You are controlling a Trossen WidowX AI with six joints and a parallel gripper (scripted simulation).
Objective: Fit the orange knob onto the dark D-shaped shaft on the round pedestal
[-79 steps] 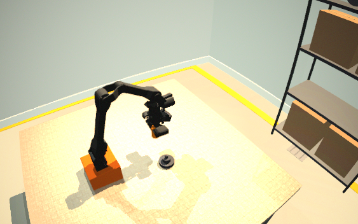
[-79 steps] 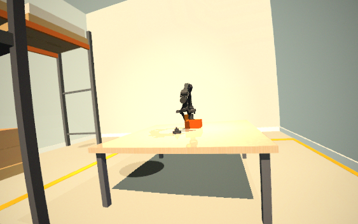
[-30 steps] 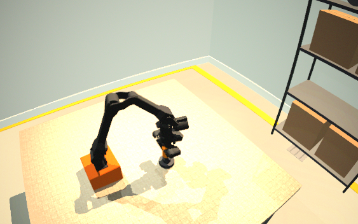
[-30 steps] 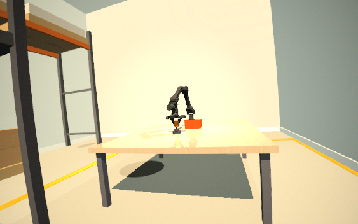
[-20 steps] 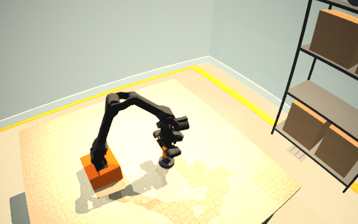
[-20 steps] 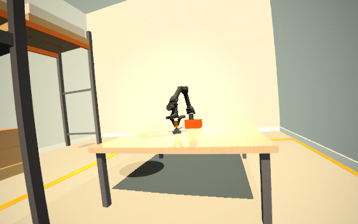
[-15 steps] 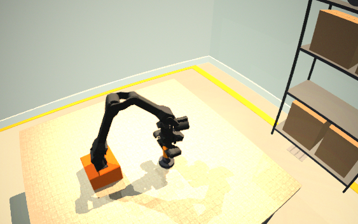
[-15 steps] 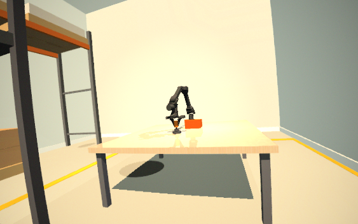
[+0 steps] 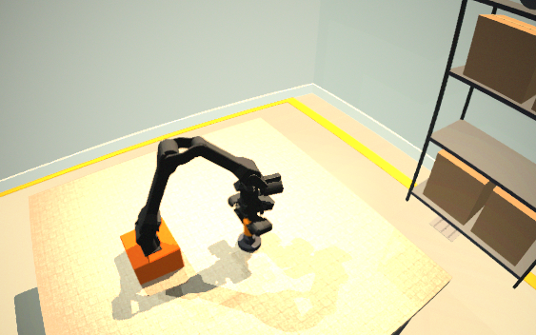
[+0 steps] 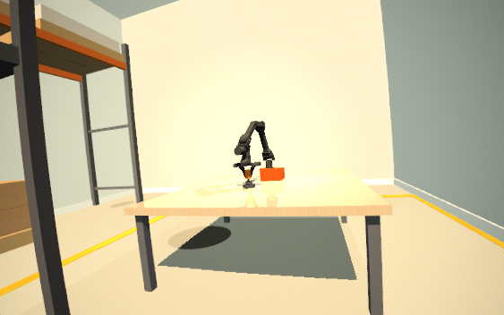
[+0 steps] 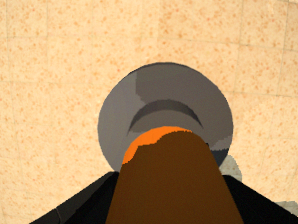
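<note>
My gripper tip is now 20 mm below the orange knob. From my gripper tip the other things lie so: pedestal 40 mm below.
</note>
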